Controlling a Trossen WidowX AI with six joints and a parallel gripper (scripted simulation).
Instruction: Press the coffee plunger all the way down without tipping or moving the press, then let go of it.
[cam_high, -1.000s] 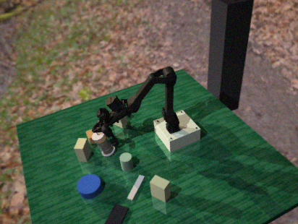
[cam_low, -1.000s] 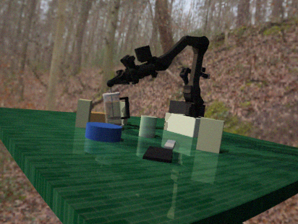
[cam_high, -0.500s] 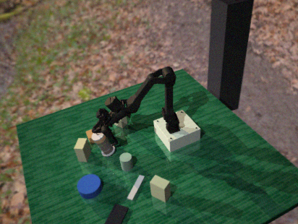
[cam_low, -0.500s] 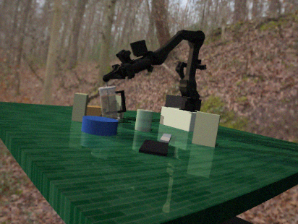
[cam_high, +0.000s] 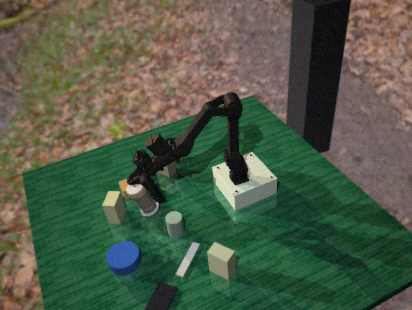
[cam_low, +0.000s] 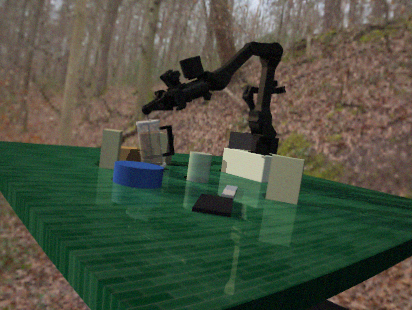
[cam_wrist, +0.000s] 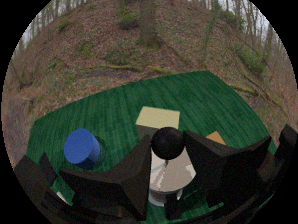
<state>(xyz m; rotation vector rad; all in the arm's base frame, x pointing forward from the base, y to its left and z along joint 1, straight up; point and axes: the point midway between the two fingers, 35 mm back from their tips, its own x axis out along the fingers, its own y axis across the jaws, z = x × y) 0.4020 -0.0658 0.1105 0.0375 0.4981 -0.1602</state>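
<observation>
Now: the coffee press 50 mm behind my gripper tip, 10 mm to the left of it and 80 mm below it. Also, from my gripper tip: pale green cylinder 120 mm behind, 160 mm to the left, 140 mm below; blue disc 100 mm ahead, 220 mm to the left, 160 mm below; grey bar 120 mm behind, 300 mm to the left, 180 mm below.
</observation>
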